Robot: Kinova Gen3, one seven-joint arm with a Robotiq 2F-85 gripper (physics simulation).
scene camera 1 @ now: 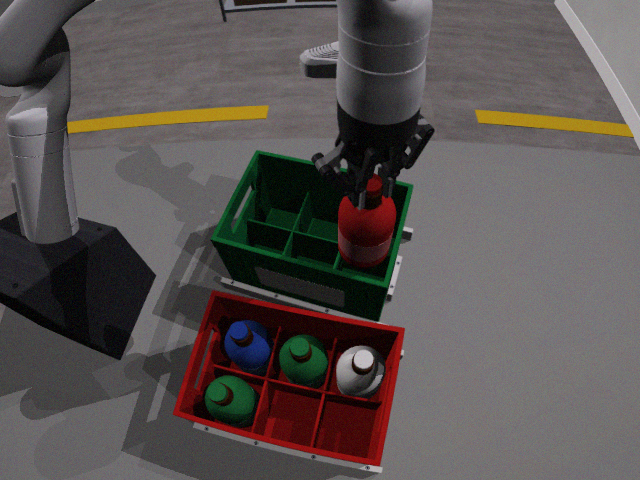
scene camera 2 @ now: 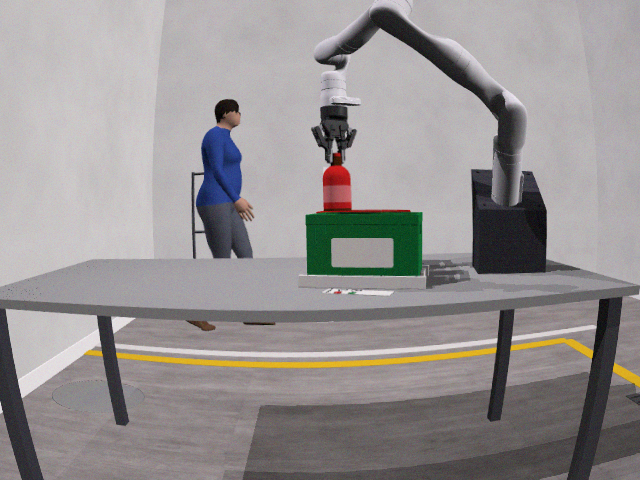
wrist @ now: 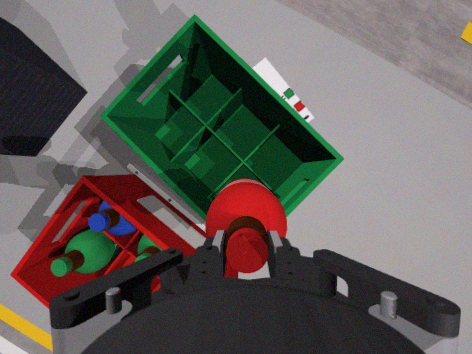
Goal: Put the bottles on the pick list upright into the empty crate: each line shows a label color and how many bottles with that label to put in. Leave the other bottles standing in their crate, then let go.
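Pixels of known places: gripper, fingertip midpoint: [scene camera 1: 371, 198] [scene camera 2: 335, 163] [wrist: 246, 243]; arm's base, origin of the base link: [scene camera 1: 53, 230] [scene camera 2: 505, 197].
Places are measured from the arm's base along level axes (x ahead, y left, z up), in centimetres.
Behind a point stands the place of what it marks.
My gripper [scene camera 1: 376, 192] {x 50.4, y 4.0, z 8.9 cm} [scene camera 2: 336, 158] {x 50.4, y 4.0, z 8.9 cm} [wrist: 246, 243] {x 50.4, y 4.0, z 8.9 cm} is shut on the neck of a red bottle [scene camera 1: 367, 227] {x 50.3, y 1.2, z 6.7 cm} [scene camera 2: 337, 191] {x 49.9, y 8.2, z 1.3 cm} [wrist: 245, 205] {x 48.9, y 6.1, z 7.8 cm}. The bottle hangs upright, its base near rim height, at the right end of the green crate [scene camera 1: 361, 294] {x 50.4, y -0.7, z -9.3 cm} [scene camera 2: 364, 227] {x 43.2, y 19.4, z -7.4 cm} [wrist: 125, 120] {x 27.9, y 4.6, z -8.8 cm} in scene camera 1. No bottles show standing in the green crate. The red crate [scene camera 1: 310, 322] {x 43.7, y -6.6, z -7.2 cm} holds a blue bottle [scene camera 1: 250, 351] {x 35.4, y -11.4, z -9.6 cm}, a green bottle [scene camera 1: 303, 364] {x 43.3, y -12.4, z -9.2 cm} and a white bottle [scene camera 1: 354, 374] {x 50.6, y -13.0, z -9.2 cm} in its back row, and another green bottle [scene camera 1: 232, 403] {x 34.2, y -19.6, z -9.2 cm} at front left. The pick list [scene camera 2: 372, 292] {x 41.6, y 26.2, z -21.7 cm} [wrist: 267, 72] {x 40.1, y 27.7, z -21.7 cm} shows green and red squares; its marks are partly hidden.
Pale fixture strips [scene camera 1: 302, 303] {x 40.6, y 0.5, z -18.9 cm} edge the crates on the grey table [scene camera 1: 491, 310] {x 75.3, y 3.3, z -21.8 cm} [scene camera 2: 206, 289] {x 81.8, y 22.7, z -21.8 cm}. The arm's black base [scene camera 1: 77, 279] {x 8.5, y -7.5, z -0.6 cm} [scene camera 2: 509, 240] {x 0.3, y 5.0, z -12.3 cm} [wrist: 35, 90] {x 9.5, y -0.3, z -11.9 cm} stands beside the crates. A person in blue [scene camera 2: 219, 165] stands behind the table.
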